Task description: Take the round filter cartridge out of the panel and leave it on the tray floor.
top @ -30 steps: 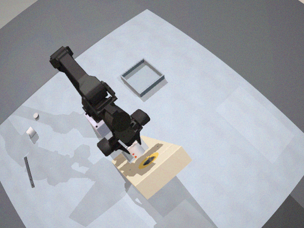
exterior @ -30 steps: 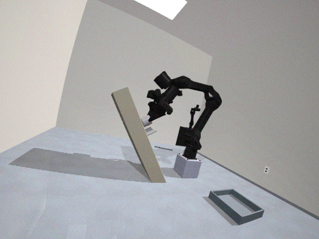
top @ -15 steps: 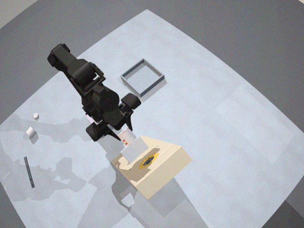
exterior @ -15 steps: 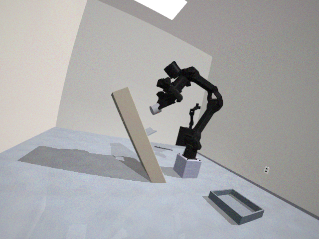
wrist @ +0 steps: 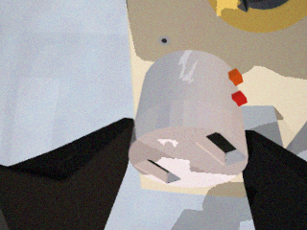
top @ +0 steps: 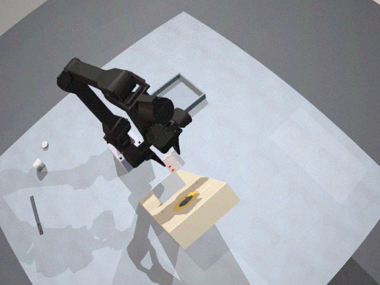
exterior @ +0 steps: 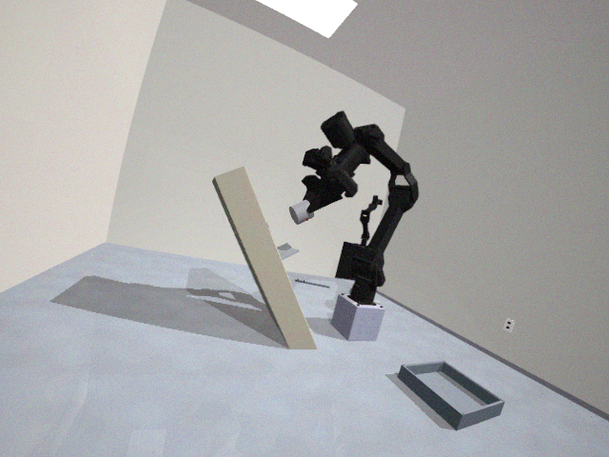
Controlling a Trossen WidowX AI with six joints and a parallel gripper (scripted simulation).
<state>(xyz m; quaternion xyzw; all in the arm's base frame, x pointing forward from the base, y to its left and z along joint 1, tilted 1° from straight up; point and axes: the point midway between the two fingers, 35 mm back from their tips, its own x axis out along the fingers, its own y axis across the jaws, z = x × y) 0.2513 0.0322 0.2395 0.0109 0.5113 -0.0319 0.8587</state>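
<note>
My gripper tip is 31 cm past the tray, 26 cm to the right of it and 30 cm above it. From my gripper tip the other things lie so: round filter cartridge right at my gripper tip.
</note>
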